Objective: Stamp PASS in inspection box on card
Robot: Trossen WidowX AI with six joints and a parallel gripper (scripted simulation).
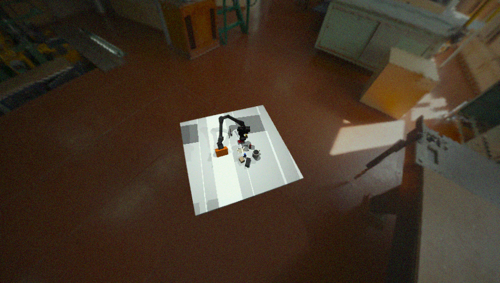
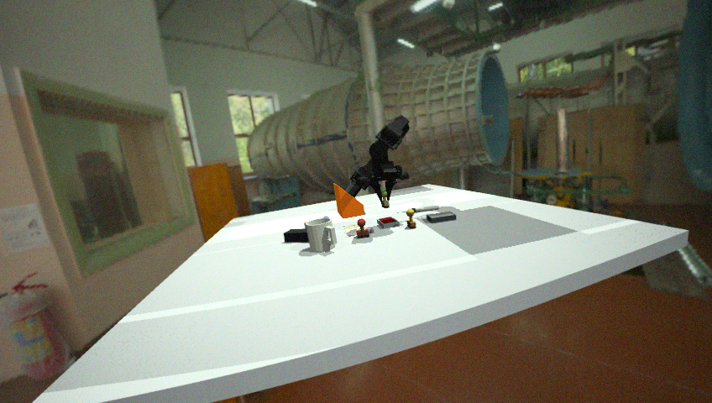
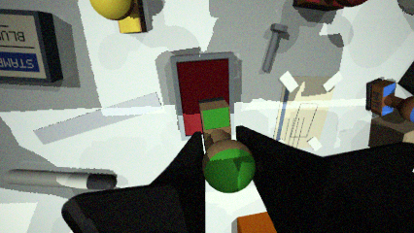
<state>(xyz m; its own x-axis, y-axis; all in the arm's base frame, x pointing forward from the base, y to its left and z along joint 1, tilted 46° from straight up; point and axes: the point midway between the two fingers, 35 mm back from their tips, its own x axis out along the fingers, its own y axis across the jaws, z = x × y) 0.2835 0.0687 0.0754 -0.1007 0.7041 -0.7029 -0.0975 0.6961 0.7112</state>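
The cream card is 130 mm to the right of my gripper tip, 90 mm below it and 30 mm behind it. Round my gripper tip: bolt (80 mm below, 70 mm to the right, 60 mm ahead); red ink pad (80 mm below); green-knobbed stamp (right at my gripper tip).
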